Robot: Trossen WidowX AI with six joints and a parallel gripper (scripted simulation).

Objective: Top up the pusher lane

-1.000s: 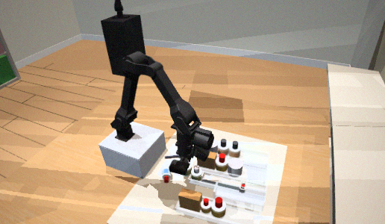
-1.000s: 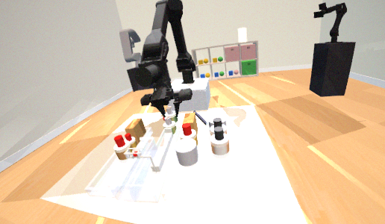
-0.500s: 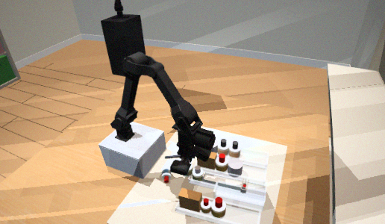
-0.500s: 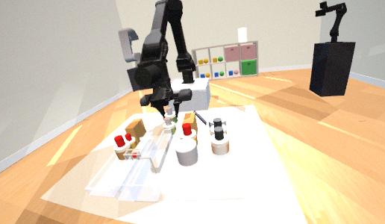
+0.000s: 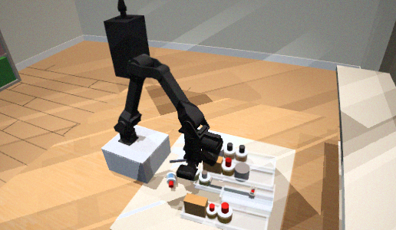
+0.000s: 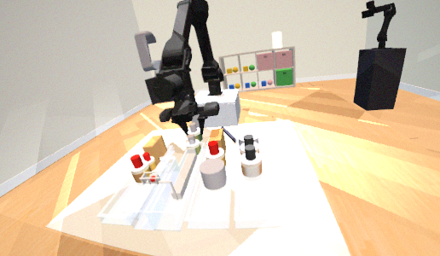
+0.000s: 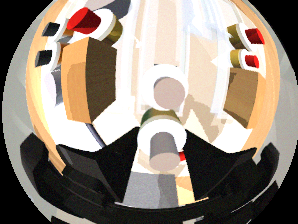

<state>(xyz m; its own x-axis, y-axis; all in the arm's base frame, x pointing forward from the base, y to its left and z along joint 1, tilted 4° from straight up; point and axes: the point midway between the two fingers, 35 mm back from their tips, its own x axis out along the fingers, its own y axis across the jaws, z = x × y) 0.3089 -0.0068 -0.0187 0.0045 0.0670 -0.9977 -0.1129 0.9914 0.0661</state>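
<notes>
My gripper tip is now 90 mm to the right of the thin black bar, 90 mm past it and 50 mm above it. From my gripper tip the other things lie so: clear sprung lane 190 mm ahead, 30 mm below; red mark 230 mm ahead, 20 mm above, 10 mm to the right.
</notes>
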